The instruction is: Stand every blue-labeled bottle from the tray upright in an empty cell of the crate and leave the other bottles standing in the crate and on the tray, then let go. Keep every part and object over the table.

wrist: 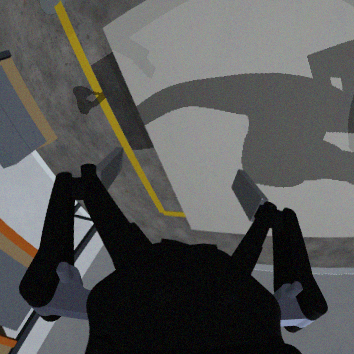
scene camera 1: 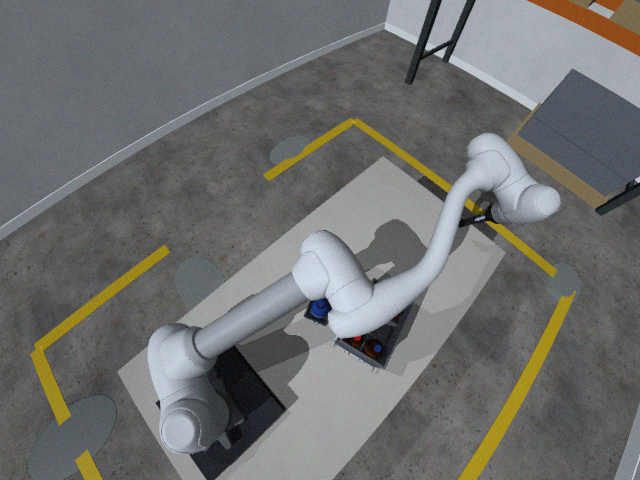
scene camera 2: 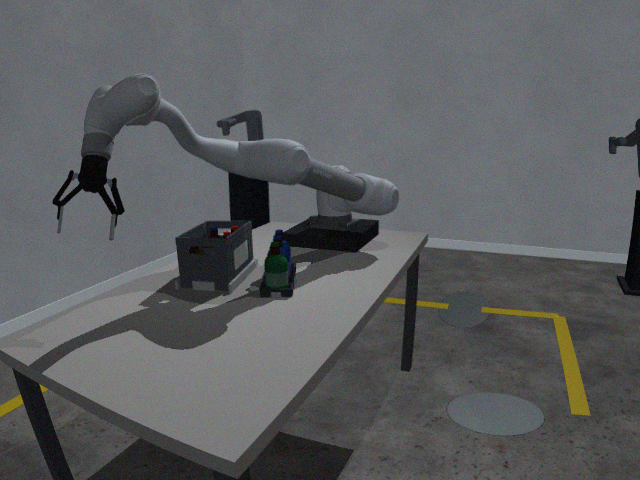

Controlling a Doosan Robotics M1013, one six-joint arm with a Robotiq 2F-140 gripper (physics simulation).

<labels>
A green bottle shows in scene camera 2 (pixel 276 266); in the wrist view it is out of frame.
</labels>
